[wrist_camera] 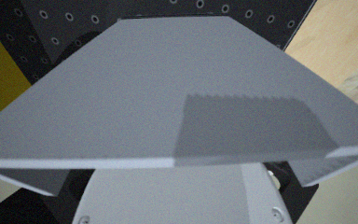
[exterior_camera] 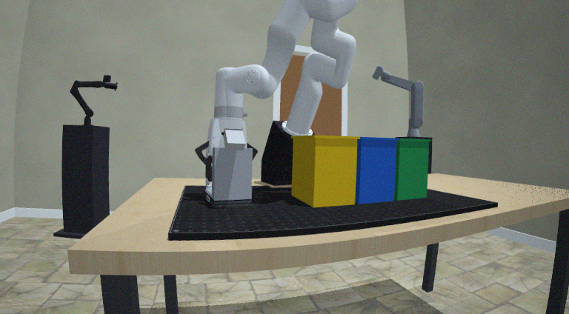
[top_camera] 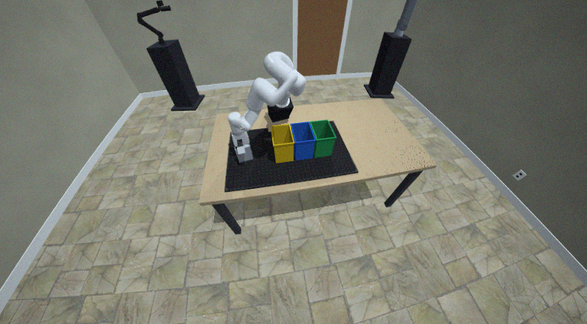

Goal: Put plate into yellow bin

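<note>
My hand is 260 mm to the right of the yellow bin, 20 mm below it and 20 mm past it. Round my hand: blue bin 390 mm to the left, 50 mm behind, 20 mm above; then green bin 520 mm to the left, 70 mm behind, 20 mm above.
</note>
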